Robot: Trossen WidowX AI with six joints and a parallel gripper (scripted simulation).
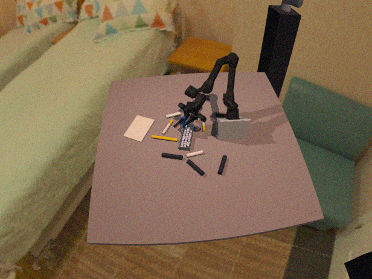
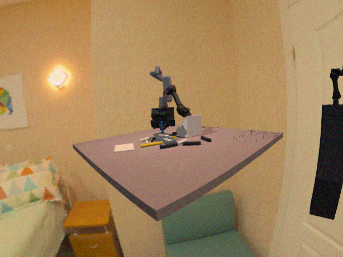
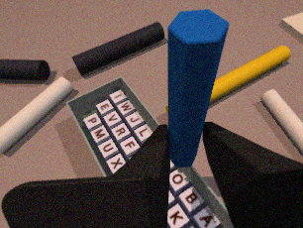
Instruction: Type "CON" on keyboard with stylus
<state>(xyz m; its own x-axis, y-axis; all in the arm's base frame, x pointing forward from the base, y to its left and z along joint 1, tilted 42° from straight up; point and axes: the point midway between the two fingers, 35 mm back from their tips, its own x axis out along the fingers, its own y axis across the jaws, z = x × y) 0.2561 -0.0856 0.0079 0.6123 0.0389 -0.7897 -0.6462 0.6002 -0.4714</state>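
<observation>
Now: gripper tip 13 cm short of the yellow marker, 8 cm above it and 2 cm to the right of it. Also, from my gripper tip: blue stylus: 2 cm below; then white card: 28 cm ahead, 10 cm to the right, 9 cm below.
</observation>
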